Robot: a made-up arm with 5 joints. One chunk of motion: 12 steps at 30 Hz.
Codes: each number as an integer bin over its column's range. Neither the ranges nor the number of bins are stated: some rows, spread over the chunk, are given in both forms.
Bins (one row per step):
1: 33 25 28 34 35
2: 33 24 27 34 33
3: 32 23 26 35 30
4: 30 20 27 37 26
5: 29 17 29 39 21
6: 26 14 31 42 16
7: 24 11 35 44 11
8: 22 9 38 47 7
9: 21 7 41 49 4
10: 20 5 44 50 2
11: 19 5 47 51 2
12: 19 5 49 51 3
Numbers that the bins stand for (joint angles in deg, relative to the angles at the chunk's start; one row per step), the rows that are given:
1: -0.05 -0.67 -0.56 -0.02 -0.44
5: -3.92 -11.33 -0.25 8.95 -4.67
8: -10.70 -22.00 2.46 23.30 -8.89
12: -13.60 -27.33 5.78 30.48 -10.10
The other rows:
2: -0.05 -2.00 -0.86 -0.02 -1.05
3: -1.02 -3.33 -1.16 1.78 -1.95
4: -2.95 -7.33 -0.86 5.37 -3.16
6: -6.83 -15.33 0.35 14.33 -6.17
7: -8.76 -19.33 1.56 17.92 -7.68
9: -11.67 -24.67 3.37 26.89 -9.79
10: -12.63 -27.33 4.27 28.68 -10.40
11: -13.60 -27.33 5.17 30.48 -10.40

